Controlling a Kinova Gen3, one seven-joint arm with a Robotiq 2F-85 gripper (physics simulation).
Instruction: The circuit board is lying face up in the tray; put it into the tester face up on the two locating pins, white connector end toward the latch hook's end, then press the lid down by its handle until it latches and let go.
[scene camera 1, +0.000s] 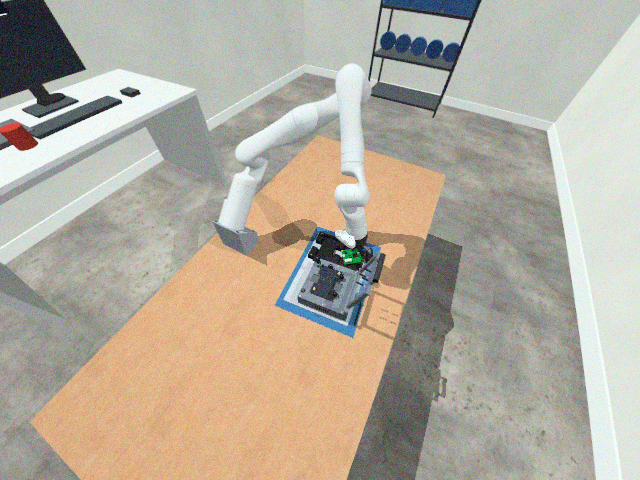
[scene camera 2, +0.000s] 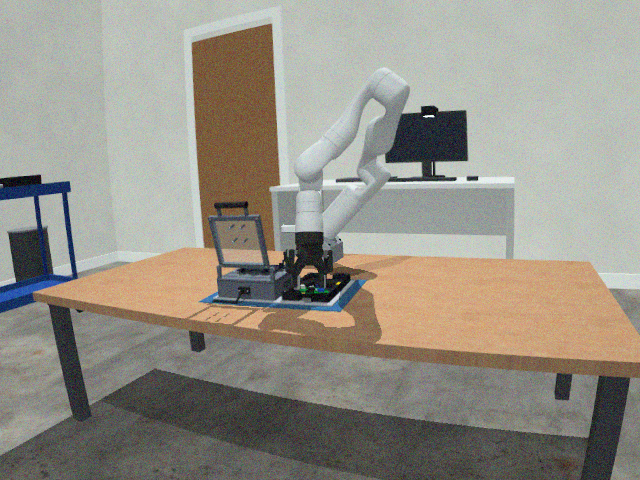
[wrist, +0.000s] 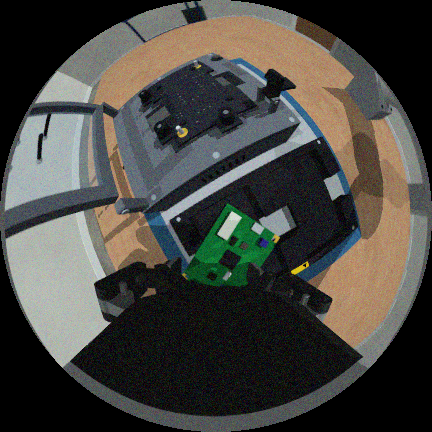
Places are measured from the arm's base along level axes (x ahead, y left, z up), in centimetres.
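Pixels of known places: gripper, fingertip midpoint: (scene camera 1: 359, 256) (scene camera 2: 310, 289) (wrist: 214, 268); arm's base at its link origin: (scene camera 1: 232, 226) (scene camera 2: 324, 230).
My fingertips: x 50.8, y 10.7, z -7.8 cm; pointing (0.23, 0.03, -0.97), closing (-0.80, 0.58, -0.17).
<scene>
For each thing: its top centre in the pictures, then the offset to it from my fingertips. Level surfaces: height alone.
- green circuit board at its top centre: (wrist: 226, 266) (scene camera 2: 312, 284) (scene camera 1: 356, 253) dx -1.7, dy +0.1, dz +0.8 cm
- handle at its top centre: (scene camera 2: 230, 201) (scene camera 1: 379, 266) dx +6.6, dy -17.9, dz +24.3 cm
- latch hook at its top centre: (wrist: 283, 70) dx -14.5, dy -11.7, dz +7.4 cm
- blue mat at its surface level: dz -3.1 cm
- wooden table at its surface level: dz -3.3 cm
The green circuit board (wrist: 231, 252) (scene camera 1: 352, 256) (scene camera 2: 311, 292) lies face up, slanted, at the near corner of the black tray (wrist: 310, 185) (scene camera 1: 325, 241) (scene camera 2: 333, 294). Its white connector (wrist: 227, 224) points toward the tester. My gripper (wrist: 214, 268) (scene camera 1: 357, 250) (scene camera 2: 310, 271) is open, with one finger on each side of the board's near end. The grey tester (wrist: 257, 132) (scene camera 1: 310, 296) (scene camera 2: 248, 285) stands beside the tray with two locating pins (wrist: 181, 131) (wrist: 196, 63) bare. Its lid (wrist: 60, 199) (scene camera 2: 238, 240) stands open, handle (scene camera 2: 230, 205) (scene camera 1: 381, 269) up. The latch hook (wrist: 278, 85) is at the tester's far side from the lid.
Tester and tray sit on a blue mat (scene camera 1: 289, 306) (scene camera 2: 343, 304) on the wooden table (scene camera 1: 180, 361) (scene camera 2: 465, 310). The arm's base (scene camera 1: 234, 237) is mounted at the table's edge. A white desk (scene camera 1: 103, 118), a dark shelf rack (scene camera 1: 454, 77) and a blue cart (scene camera 2: 35, 189) stand away from the table.
</scene>
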